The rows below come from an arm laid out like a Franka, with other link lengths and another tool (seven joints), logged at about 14 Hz.
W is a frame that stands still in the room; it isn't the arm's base.
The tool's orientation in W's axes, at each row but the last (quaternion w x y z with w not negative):
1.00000, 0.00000, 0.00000, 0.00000
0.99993, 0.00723, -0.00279, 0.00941
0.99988, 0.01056, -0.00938, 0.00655
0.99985, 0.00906, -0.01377, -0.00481
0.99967, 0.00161, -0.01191, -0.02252
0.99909, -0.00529, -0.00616, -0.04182
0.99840, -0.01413, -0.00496, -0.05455
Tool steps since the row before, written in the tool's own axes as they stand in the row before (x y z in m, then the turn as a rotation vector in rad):
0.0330, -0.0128, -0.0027, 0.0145, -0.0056, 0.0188
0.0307, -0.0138, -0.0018, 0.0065, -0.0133, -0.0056
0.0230, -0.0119, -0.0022, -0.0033, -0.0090, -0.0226
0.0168, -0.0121, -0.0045, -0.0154, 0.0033, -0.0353
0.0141, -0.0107, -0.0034, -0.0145, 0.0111, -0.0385
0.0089, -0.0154, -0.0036, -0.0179, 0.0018, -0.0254
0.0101, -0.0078, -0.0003, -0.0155, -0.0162, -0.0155
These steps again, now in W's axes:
0.0330, -0.0128, -0.0027, 0.0145, -0.0056, 0.0188
0.0310, -0.0132, -0.0018, 0.0068, -0.0131, -0.0058
0.0232, -0.0116, -0.0020, -0.0028, -0.0086, -0.0228
0.0168, -0.0122, -0.0043, -0.0144, 0.0041, -0.0356
0.0137, -0.0113, -0.0031, -0.0131, 0.0118, -0.0388
0.0076, -0.0161, -0.0033, -0.0174, 0.0030, -0.0256
0.0092, -0.0089, 0.0000, -0.0170, -0.0149, -0.0152

